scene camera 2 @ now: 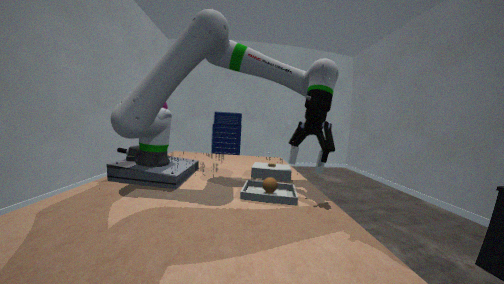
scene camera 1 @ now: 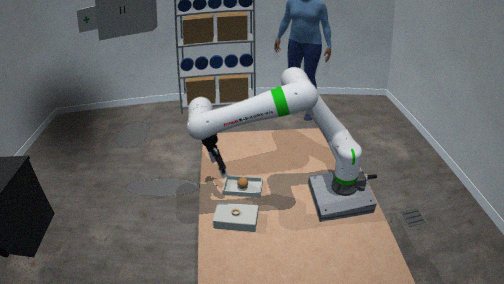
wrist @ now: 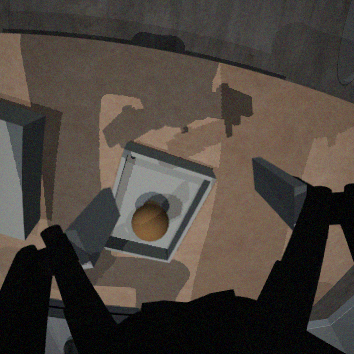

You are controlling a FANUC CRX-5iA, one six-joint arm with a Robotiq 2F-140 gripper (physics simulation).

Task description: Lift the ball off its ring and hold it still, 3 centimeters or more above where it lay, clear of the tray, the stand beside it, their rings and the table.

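Seen in the pictures: gripper, fingertip midpoint: (scene camera 2: 303,167) (scene camera 1: 219,169) (wrist: 182,187); arm's base, link origin: (scene camera 2: 152,162) (scene camera 1: 344,186).
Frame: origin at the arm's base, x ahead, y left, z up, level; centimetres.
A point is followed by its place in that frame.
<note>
The orange-brown ball (scene camera 1: 242,182) @(x 52.1, y -6.0, z -0.5 cm) (scene camera 2: 270,185) @(x 51.9, y -10.7, z -1.3 cm) (wrist: 150,221) @(x 53.9, y -7.9, z -0.1 cm) rests inside the shallow grey tray (scene camera 1: 242,194) @(x 52.1, y -1.5, z -4.6 cm) (scene camera 2: 269,199) @(x 51.6, y -14.6, z -4.8 cm) (wrist: 170,159) @(x 61.5, y -8.9, z -4.5 cm); its ring is hidden beneath it. The pale box-shaped stand (scene camera 1: 235,224) @(x 54.6, y 22.6, z -1.7 cm) (scene camera 2: 271,173) @(x 54.1, y 9.6, z -2.8 cm) (wrist: 33,175) @(x 55.0, y 9.5, z -3.8 cm) is beside the tray, with a small tan ring (scene camera 1: 232,212) @(x 56.1, y 16.4, z 0.0 cm) (scene camera 2: 271,165) @(x 54.2, y 14.3, z 0.0 cm) on top. My gripper (scene camera 1: 219,165) @(x 63.3, y -9.2, z 5.3 cm) (scene camera 2: 306,162) @(x 63.3, y -9.2, z 5.3 cm) (wrist: 182,187) @(x 63.3, y -9.2, z 5.3 cm) is open and empty. It hangs above the table's level, up and left of the tray in scene camera 1 and right of it in scene camera 2. In the wrist view the ball shows nearer the left finger.
The tan table (scene camera 1: 300,255) @(x 26.5, y 39.1, z -6.0 cm) (scene camera 2: 125,240) @(x 20.9, y -39.7, z -6.0 cm) (wrist: 240,210) @(x 54.3, y -23.4, z -6.0 cm) carries the arm's grey base plate (scene camera 1: 345,207) @(x 2.8, y 15.6, z -0.5 cm) (scene camera 2: 145,176) @(x 5.5, y -12.4, z -2.2 cm). The table's edge runs close to the tray and stand, with floor beyond. A black cabinet (scene camera 1: 25,210) (scene camera 2: 492,235) stands off the table.
</note>
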